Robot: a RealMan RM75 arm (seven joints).
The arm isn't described. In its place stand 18 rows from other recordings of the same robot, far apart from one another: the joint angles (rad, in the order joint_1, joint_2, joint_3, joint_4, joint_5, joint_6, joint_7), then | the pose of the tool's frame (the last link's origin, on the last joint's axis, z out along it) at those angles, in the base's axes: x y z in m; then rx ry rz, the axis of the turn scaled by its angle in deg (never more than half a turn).
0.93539 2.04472 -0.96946 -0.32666 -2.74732 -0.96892 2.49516 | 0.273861 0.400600 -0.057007 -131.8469 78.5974 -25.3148
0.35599 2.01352 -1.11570 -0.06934 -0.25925 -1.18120 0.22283 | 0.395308 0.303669 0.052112 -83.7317 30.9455 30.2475
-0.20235 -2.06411 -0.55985 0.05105 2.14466 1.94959 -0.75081 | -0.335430 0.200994 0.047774 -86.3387 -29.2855 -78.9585
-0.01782 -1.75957 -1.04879 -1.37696 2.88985 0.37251 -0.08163 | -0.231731 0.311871 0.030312 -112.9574 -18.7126 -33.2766
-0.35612 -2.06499 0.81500 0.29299 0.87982 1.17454 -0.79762 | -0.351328 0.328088 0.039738 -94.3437 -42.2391 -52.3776
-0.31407 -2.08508 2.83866 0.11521 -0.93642 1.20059 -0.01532 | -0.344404 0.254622 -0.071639 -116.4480 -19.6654 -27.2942
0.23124 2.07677 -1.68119 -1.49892 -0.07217 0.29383 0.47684 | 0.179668 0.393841 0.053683 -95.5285 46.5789 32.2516
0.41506 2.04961 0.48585 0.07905 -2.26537 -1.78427 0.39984 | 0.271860 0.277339 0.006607 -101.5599 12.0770 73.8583
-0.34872 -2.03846 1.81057 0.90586 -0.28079 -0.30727 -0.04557 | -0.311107 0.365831 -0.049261 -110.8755 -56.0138 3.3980
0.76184 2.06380 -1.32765 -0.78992 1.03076 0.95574 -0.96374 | 0.174462 0.422147 -0.049748 -148.0869 48.2174 8.0160
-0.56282 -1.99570 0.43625 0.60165 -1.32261 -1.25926 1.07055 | -0.300066 0.389691 0.085451 -106.0647 -85.6122 -64.5675
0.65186 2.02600 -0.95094 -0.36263 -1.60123 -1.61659 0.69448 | 0.208318 0.333737 -0.025947 -154.0694 -14.8508 55.5789
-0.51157 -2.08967 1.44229 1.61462 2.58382 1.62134 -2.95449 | -0.152598 0.333289 0.015078 -136.7317 -69.8206 17.8592
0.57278 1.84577 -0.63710 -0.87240 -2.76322 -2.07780 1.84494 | 0.321347 0.274413 0.120391 156.0684 -73.9467 22.7488
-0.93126 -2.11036 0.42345 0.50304 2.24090 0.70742 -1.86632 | -0.220668 0.479677 0.005563 -114.7504 -62.9743 -30.6869
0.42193 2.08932 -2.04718 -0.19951 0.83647 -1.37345 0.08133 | 0.315495 0.330638 0.032351 -74.2672 22.8009 47.7428
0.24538 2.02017 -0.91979 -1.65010 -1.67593 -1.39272 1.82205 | 0.166994 0.323350 0.158759 -133.8743 9.9491 35.3307
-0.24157 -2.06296 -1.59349 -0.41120 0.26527 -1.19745 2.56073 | -0.313278 0.308170 0.003759 -101.7526 -32.1394 -55.4891
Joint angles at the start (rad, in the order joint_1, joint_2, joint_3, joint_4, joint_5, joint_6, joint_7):
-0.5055 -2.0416 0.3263 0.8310 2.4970 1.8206 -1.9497
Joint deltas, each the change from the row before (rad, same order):
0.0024 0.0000 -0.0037 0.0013 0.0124 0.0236 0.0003
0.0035 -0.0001 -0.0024 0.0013 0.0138 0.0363 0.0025
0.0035 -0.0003 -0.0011 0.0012 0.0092 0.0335 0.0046
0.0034 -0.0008 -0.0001 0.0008 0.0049 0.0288 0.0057
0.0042 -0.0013 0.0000 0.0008 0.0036 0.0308 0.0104
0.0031 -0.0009 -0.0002 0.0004 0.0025 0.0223 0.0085
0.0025 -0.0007 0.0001 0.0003 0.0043 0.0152 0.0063
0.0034 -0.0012 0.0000 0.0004 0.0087 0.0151 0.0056
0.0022 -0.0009 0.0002 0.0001 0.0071 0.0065 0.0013
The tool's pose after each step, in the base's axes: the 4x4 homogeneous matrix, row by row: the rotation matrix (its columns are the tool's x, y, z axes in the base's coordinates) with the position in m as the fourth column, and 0 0 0 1 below. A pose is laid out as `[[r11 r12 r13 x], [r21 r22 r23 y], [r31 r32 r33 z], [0 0 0 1]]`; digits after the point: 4 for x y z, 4 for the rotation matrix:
[[0.4255 0.8854 0.1872 -0.3181], [0.8506 -0.4619 0.2514 0.2823], [0.3091 0.0522 -0.9496 0.0548], [0 0 0 1]]
[[0.4255 0.8824 0.2009 -0.3171], [0.8583 -0.4638 0.2194 0.2762], [0.2868 0.0791 -0.9547 0.0543], [0 0 0 1]]
[[0.4281 0.8776 0.2159 -0.3157], [0.8629 -0.4679 0.1910 0.2707], [0.2686 0.1046 -0.9575 0.0541], [0 0 0 1]]
[[0.4320 0.8717 0.2312 -0.3143], [0.8650 -0.4731 0.1673 0.2661], [0.2553 0.1277 -0.9584 0.0538], [0 0 0 1]]
[[0.4397 0.8630 0.2490 -0.3126], [0.8646 -0.4817 0.1428 0.2611], [0.2432 0.1525 -0.9579 0.0535], [0 0 0 1]]
[[0.4458 0.8559 0.2621 -0.3114], [0.8637 -0.4882 0.1253 0.2575], [0.2352 0.1705 -0.9569 0.0533], [0 0 0 1]]
[[0.4499 0.8515 0.2693 -0.3109], [0.8636 -0.4916 0.1118 0.2546], [0.2276 0.1823 -0.9565 0.0531], [0 0 0 1]]
[[0.4518 0.8490 0.2740 -0.3109], [0.8656 -0.4915 0.0959 0.2511], [0.2161 0.1938 -0.9569 0.0526], [0 0 0 1]]
[[0.4505 0.8496 0.2742 -0.3114], [0.8683 -0.4884 0.0869 0.2491], [0.2078 0.1989 -0.9577 0.0521], [0 0 0 1]]

